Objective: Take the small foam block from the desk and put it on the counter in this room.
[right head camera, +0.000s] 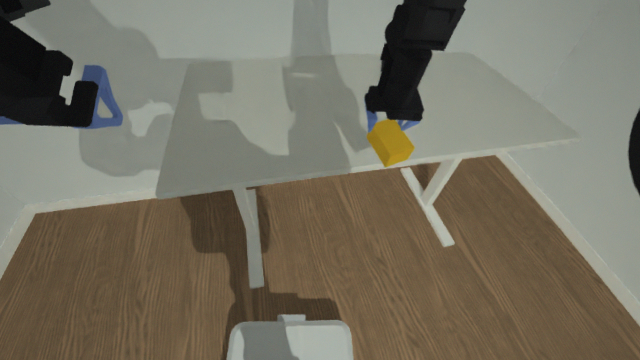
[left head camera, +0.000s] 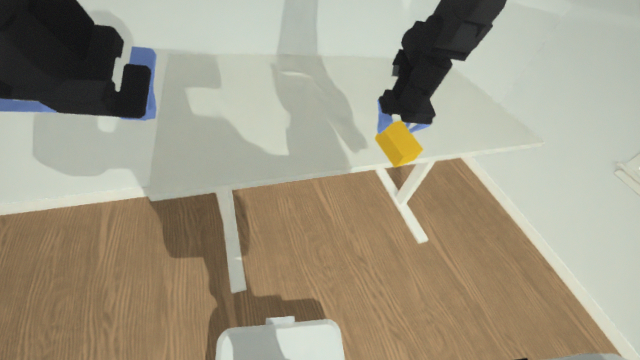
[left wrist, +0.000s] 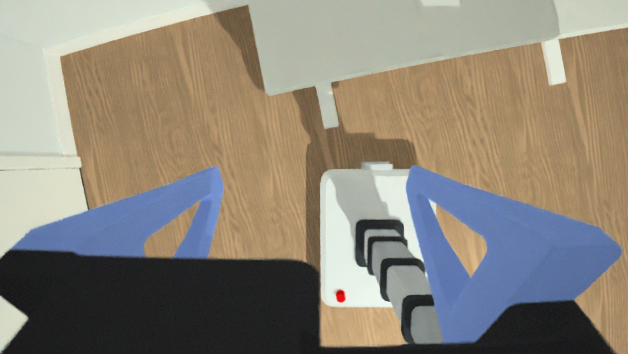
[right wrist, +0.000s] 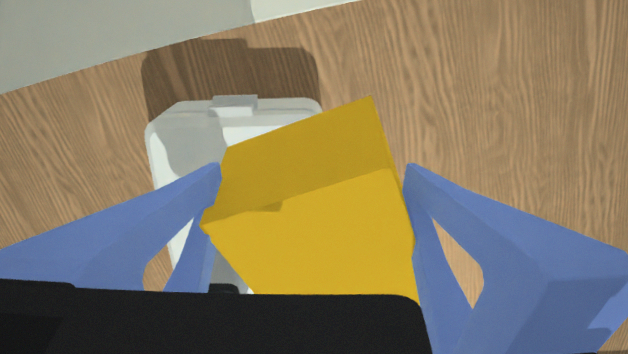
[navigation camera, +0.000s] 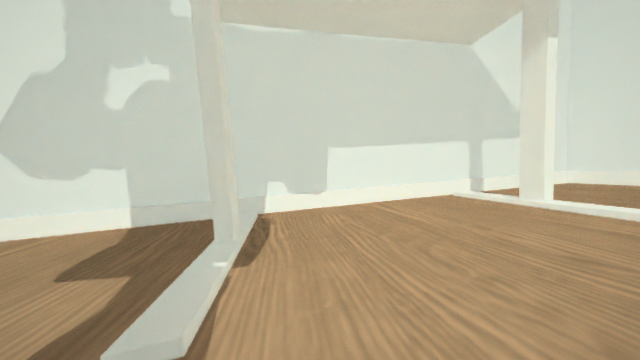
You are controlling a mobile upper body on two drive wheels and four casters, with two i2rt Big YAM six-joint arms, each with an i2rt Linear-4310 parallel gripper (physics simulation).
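Frame: origin at the left arm's base, x up, y right, z ahead, level; centimetres.
Seen in the pictures: left gripper, fingertip midpoint: (right head camera: 84, 119) (left head camera: 108, 109) (left wrist: 314, 176); right gripper, fingertip midpoint: (right head camera: 383, 131) (left head camera: 391, 133) (right wrist: 313, 178).
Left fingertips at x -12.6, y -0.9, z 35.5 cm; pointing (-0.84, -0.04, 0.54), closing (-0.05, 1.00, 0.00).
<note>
A point is followed by its place in that frame.
The small foam block, a yellow block (left head camera: 398, 144) @(x -27.5, y 45.1, z 48.8 cm) (right head camera: 391, 143) @(x -27.5, y 46.1, z 48.6 cm) (right wrist: 315, 235) @(x -26.6, y 45.7, z 53.3 cm), is held tilted between the blue fingers of my right gripper (left head camera: 400, 128) @(x -28.8, y 45.7, z 54.2 cm) (right head camera: 392, 125) @(x -28.8, y 45.7, z 54.2 cm) (right wrist: 313, 178) @(x -28.8, y 45.7, z 54.2 cm), which is shut on it. In the head views it appears in front of the near edge of a long pale table (left head camera: 470, 120) @(x -46.0, y 102.9, z 88.9 cm) (right head camera: 490, 110) @(x -46.0, y 103.7, z 92.3 cm) (left wrist: 400, 30) @(x -46.0, y 12.6, z 59.2 cm) (right wrist: 100, 40) @(x -46.0, y 29.3, z 58.2 cm). The frames do not show whether this table is the desk or the counter. My left gripper (left wrist: 314, 176) @(x -12.6, y -0.9, z 35.5 cm) is open, with its fingers wide apart and no object between them. The block's lower part is hidden in the right wrist view.
White table legs with floor feet (left head camera: 231, 240) (right head camera: 254, 240) (navigation camera: 212, 125) @(x -105.8, y -4.3, z 84.7 cm) stand on the wood floor (left head camera: 310, 240) @(x -140.9, y 44.5, z 83.8 cm) (navigation camera: 380, 280) @(x -141.0, y 33.8, z 66.9 cm). A pale wall (navigation camera: 400, 90) @(x -75.7, y 76.0, z 145.6 cm) is behind the table. My white base (left head camera: 300, 345) @(x -115.0, y 30.2, z 22.7 cm) (right head camera: 320, 345) @(x -115.0, y 35.0, z 22.0 cm) (left wrist: 350, 190) @(x -115.0, y 9.7, z 23.4 cm) is in front of the table.
</note>
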